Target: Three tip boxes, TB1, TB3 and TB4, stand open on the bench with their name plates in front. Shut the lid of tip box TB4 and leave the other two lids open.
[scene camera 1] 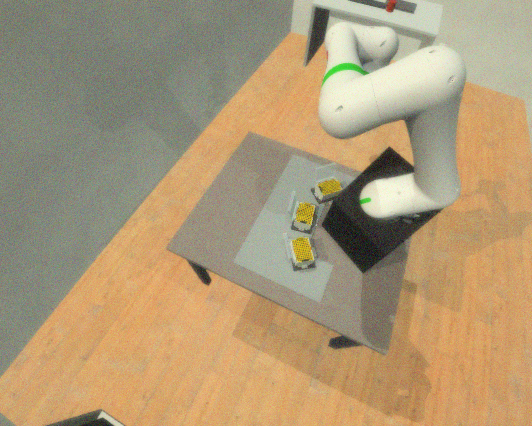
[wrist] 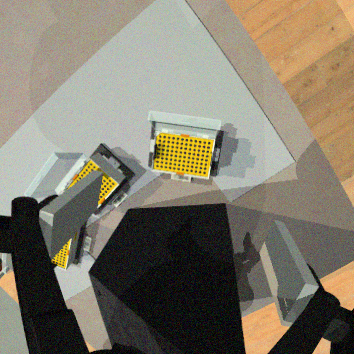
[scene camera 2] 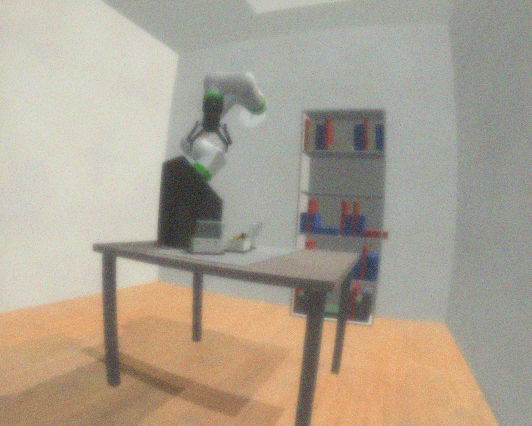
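Pixels of known places: gripper, fingertip midpoint: (wrist: 183,213) (scene camera 2: 207,159); arm's base, link origin: (scene camera 2: 191,182).
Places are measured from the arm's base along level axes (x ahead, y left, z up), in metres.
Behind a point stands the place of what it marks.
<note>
Tip box TB4 (scene camera 1: 328,189) {x 0.245, y -0.180, z -0.279 m} (scene camera 2: 207,245) (wrist: 184,155) {x 0.243, y -0.200, z -0.279 m} has yellow tips; its clear lid (scene camera 2: 209,229) {x 0.303, y -0.253, z -0.225 m} (wrist: 185,120) {x 0.304, y -0.254, z -0.192 m} stands up along the side away from the black block. Its name plate (wrist: 181,177) {x 0.195, y -0.152, z -0.334 m} is too blurred to read. The middle box (scene camera 1: 305,214) {x 0.298, y 0.025, z -0.278 m} (scene camera 2: 241,243) (wrist: 105,187) {x 0.282, y -0.013, z -0.279 m} and the end box (scene camera 1: 302,250) {x 0.235, y 0.215, z -0.278 m} (wrist: 62,257) {x 0.199, y 0.216, z -0.279 m} also have raised lids; I cannot tell which is TB1 or TB3. My gripper (scene camera 2: 209,143) (wrist: 183,213) {x 0.264, y -0.248, z 0.076 m} is open and empty, high above the bench; the arm mostly hides it in scene camera 1. Its left finger covers parts of those two boxes in the wrist view.
The black block (scene camera 1: 362,235) {x 0.030, y 0.106, z -0.115 m} (scene camera 2: 182,205) {x 0.093, y -0.185, z -0.128 m} (wrist: 170,270) {x 0.133, y -0.114, z -0.091 m} stands on the bench (scene camera 1: 220,200) {x 0.754, y 0.125, z -0.339 m} (scene camera 2: 310,267) {x 0.736, y -0.204, z -0.339 m} close beside the boxes. All three boxes stand on a pale mat (scene camera 1: 265,235) {x 0.437, y 0.202, z -0.334 m} (wrist: 125,75) {x 0.450, y -0.186, z -0.336 m}. A bookshelf (scene camera 2: 303,170) stands behind the bench.
</note>
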